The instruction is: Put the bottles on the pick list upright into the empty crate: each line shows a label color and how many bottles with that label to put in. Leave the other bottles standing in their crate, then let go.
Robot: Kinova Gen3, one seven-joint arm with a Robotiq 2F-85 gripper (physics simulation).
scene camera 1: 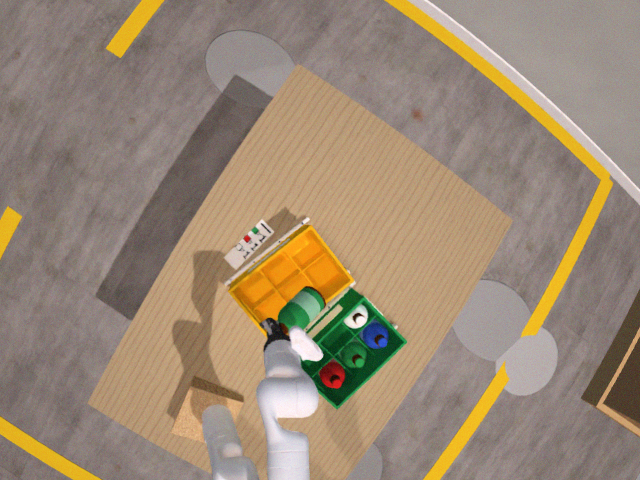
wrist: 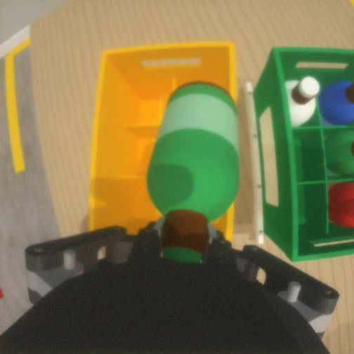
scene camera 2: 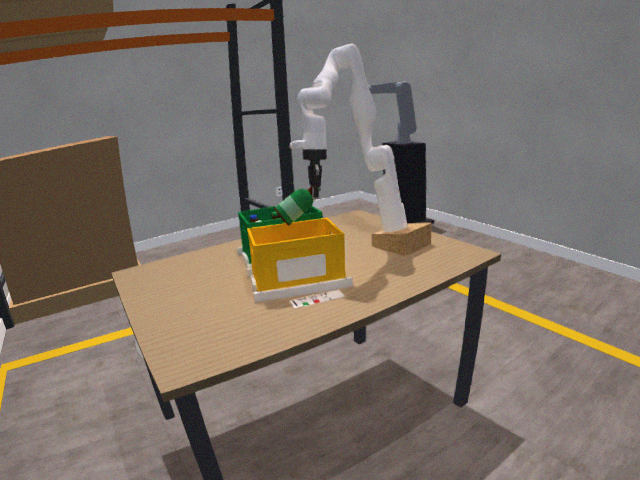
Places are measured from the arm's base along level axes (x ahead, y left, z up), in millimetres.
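Where they show: gripper, fingertip midpoint: (scene camera 1: 277,328) (scene camera 2: 315,198); arm's base, origin of the base link: (scene camera 1: 216,417) (scene camera 2: 394,229).
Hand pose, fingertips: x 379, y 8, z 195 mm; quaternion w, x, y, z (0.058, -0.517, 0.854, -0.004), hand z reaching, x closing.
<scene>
Each offset is from my fingertips to the top centre of the thing. "pt": to the spot under its first point. Level surfaces: height alone.
My gripper (scene camera 1: 278,331) (scene camera 2: 314,191) (wrist: 184,231) is shut on the dark red neck of a large green bottle @(44 mm ahead, 23 mm right, 48 mm up) (scene camera 1: 302,308) (scene camera 2: 293,207) (wrist: 195,165). The bottle has a pale green band and hangs tilted above the yellow crate (scene camera 1: 331,253) (scene camera 2: 263,268) (wrist: 114,115), base away from the gripper. The crate's visible compartments hold no bottle. The green crate @(9 mm ahead, 224 mm right, 83 mm down) (scene camera 1: 369,374) (scene camera 2: 245,238) (wrist: 285,175) beside it holds upright white @(104 mm ahead, 204 mm right, 96 mm down) (scene camera 1: 355,316) (wrist: 300,107), blue @(79 mm ahead, 294 mm right, 96 mm down) (scene camera 1: 374,335) (wrist: 336,104), green @(2 mm back, 265 mm right, 96 mm down) (scene camera 1: 352,355) (wrist: 340,155) and red @(84 mm back, 240 mm right, 96 mm down) (scene camera 1: 330,374) (wrist: 342,206) bottles. The pick list @(pt 73 mm ahead, 171 mm left, 257 mm down) (scene camera 1: 235,257) (scene camera 2: 334,295) shows green and red squares; its counts are too small to read.
The crates stand side by side on the wooden table @(258 mm down) (scene camera 1: 361,155) (scene camera 2: 206,320). Low white strips run along their sides. The arm's base stands on a wooden block (scene camera 1: 187,421) (scene camera 2: 400,241). A tall rack (scene camera 2: 236,103) stands behind the table.
</scene>
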